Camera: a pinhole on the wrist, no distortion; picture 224 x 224 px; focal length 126.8 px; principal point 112.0 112.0 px. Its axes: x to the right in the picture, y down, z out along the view. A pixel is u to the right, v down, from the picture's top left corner.
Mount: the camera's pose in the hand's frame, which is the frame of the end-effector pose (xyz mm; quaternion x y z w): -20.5 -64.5 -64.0 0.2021 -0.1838 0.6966 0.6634
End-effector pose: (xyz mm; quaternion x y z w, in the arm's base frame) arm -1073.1 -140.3 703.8 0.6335 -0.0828 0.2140 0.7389
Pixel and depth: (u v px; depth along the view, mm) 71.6 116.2 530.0
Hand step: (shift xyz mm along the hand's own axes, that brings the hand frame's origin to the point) -11.6 -486.8 298.4
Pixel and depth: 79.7 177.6 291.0
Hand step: -157.0 -287.9 146.4
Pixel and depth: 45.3 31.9 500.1
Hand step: 323.8 -533.8 219.4
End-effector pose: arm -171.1 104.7 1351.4 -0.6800 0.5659 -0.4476 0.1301
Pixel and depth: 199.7 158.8 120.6
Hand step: -63.6 -59.1 83.0
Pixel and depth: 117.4 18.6 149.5
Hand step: 94.9 -131.7 65.2
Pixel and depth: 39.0 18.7 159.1
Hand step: 105.9 -219.6 21.8
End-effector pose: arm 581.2 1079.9 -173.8 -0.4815 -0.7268 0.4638 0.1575
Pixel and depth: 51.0 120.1 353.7
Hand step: -23.2 -395.7 147.8
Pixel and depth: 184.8 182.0 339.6
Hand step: -202.3 -86.6 329.6
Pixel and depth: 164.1 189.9 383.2
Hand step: -247.1 -143.8 347.6
